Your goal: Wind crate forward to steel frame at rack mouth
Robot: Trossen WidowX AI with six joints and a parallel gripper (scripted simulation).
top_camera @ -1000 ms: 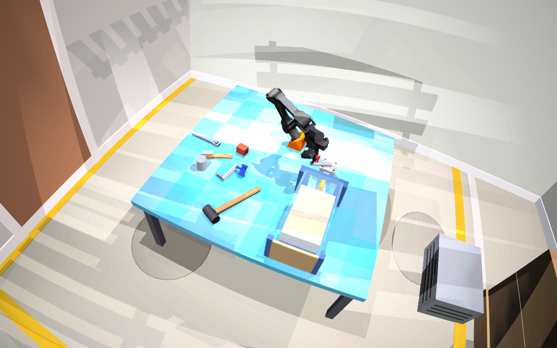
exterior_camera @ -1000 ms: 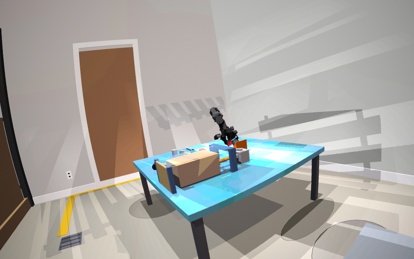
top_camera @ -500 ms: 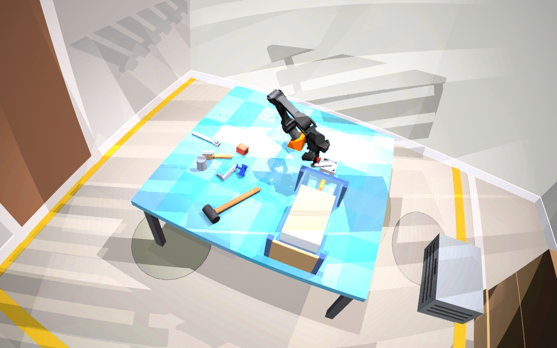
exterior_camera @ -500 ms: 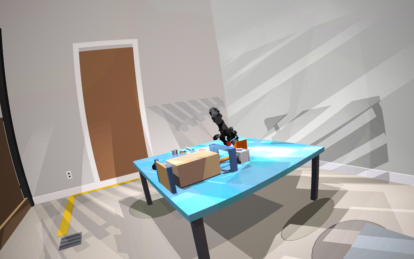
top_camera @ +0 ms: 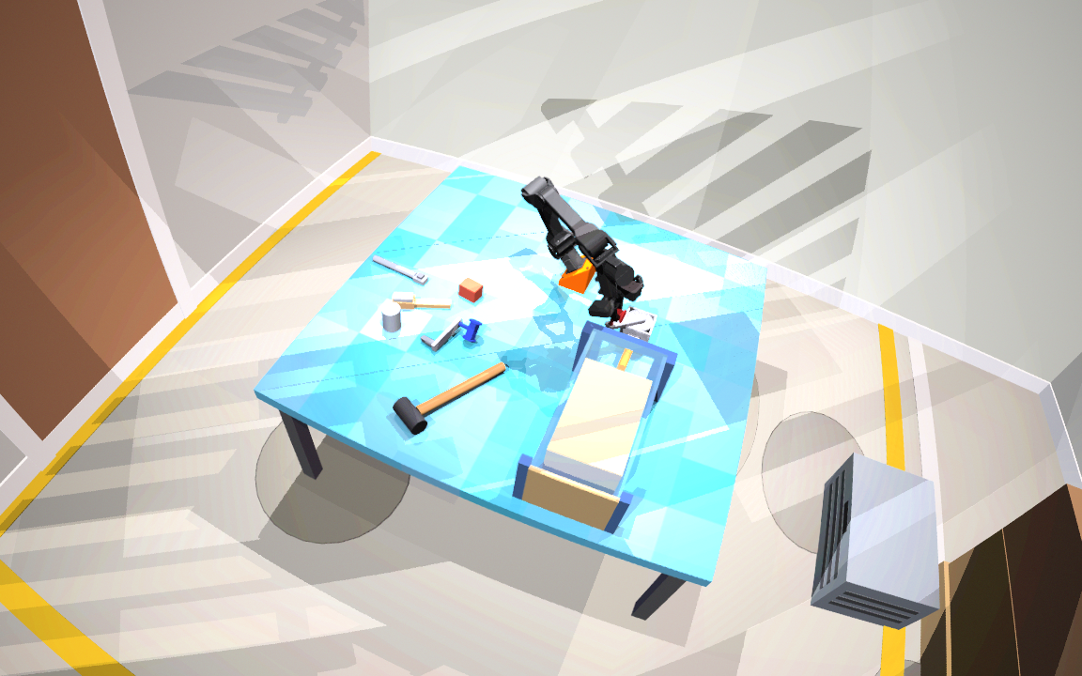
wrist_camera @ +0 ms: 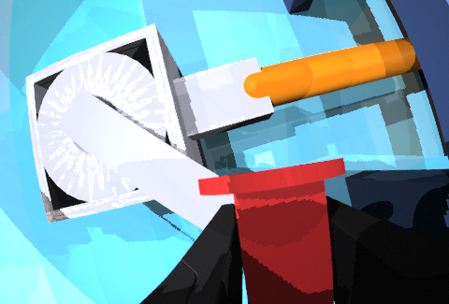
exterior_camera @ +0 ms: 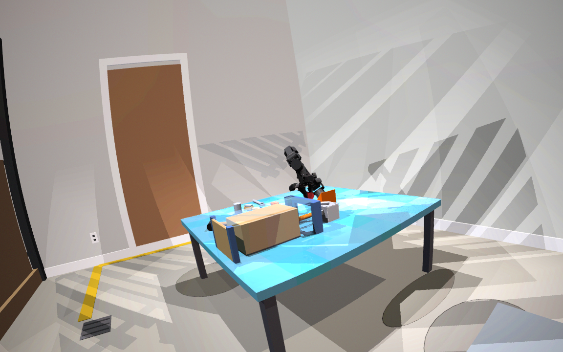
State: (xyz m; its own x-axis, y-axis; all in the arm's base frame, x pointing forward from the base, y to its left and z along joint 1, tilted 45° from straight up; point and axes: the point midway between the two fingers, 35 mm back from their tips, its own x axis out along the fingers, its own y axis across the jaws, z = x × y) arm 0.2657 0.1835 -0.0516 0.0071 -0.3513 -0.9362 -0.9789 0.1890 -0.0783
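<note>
The grey winch is 9 cm behind my gripper tip, 5 cm to the left of it and 10 cm below it. Also, from my gripper tip: clear-panelled cubby: 33 cm ahead, 4 cm to the left, 2 cm below; red knob: 1 cm to the right; winch handle: 3 cm behind, 1 cm to the left, 3 cm below.
</note>
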